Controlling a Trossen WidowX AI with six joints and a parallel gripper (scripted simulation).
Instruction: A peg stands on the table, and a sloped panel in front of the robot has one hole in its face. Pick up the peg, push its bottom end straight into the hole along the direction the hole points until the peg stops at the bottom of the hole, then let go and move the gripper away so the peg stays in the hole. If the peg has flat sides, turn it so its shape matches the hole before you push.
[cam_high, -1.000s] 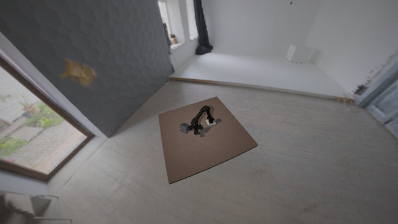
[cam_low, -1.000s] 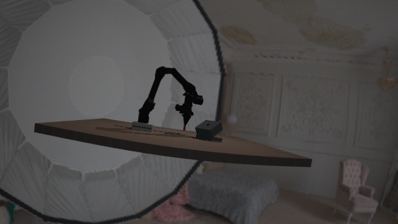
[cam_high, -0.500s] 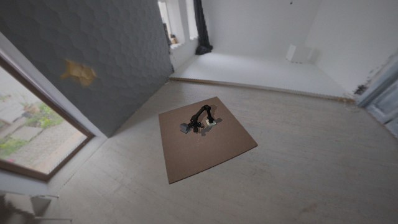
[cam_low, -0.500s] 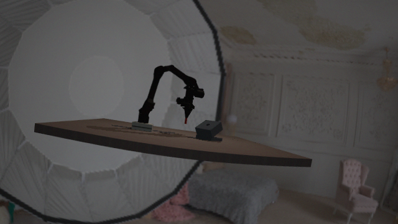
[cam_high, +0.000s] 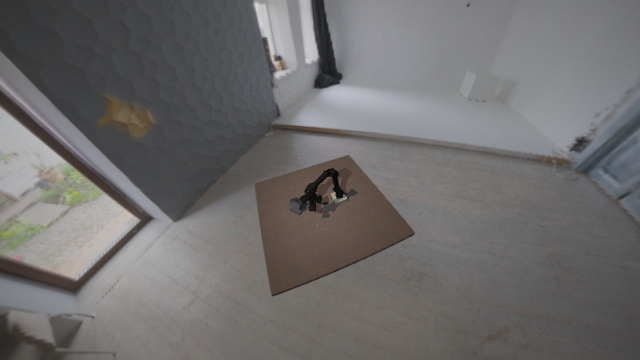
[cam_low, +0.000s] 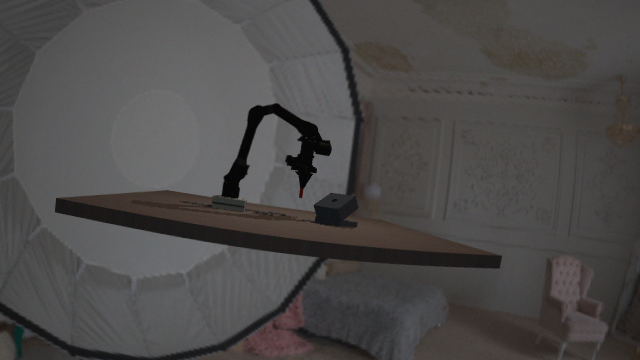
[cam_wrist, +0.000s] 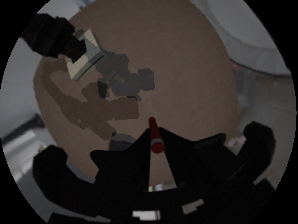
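Right now my gripper tip is 150 mm to the left of the dark sloped panel, 150 mm short of it and 50 mm above it. The rest, counted from my gripper tip: red peg (20 mm above).
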